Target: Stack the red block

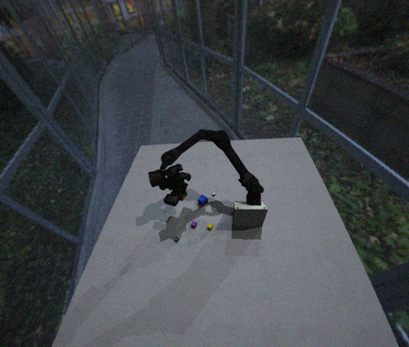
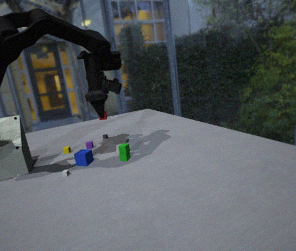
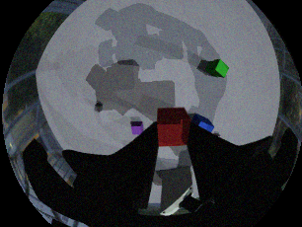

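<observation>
The larger blue cube is 11 cm below my gripper tip, 8 cm behind it and 7 cm to the right of it. The rest, counted from my gripper tip: red block (1 cm above); then purple block (12 cm below, 8 cm to the left, 7 cm behind); then yellow block (16 cm behind, 12 cm below, 8 cm to the left).
</observation>
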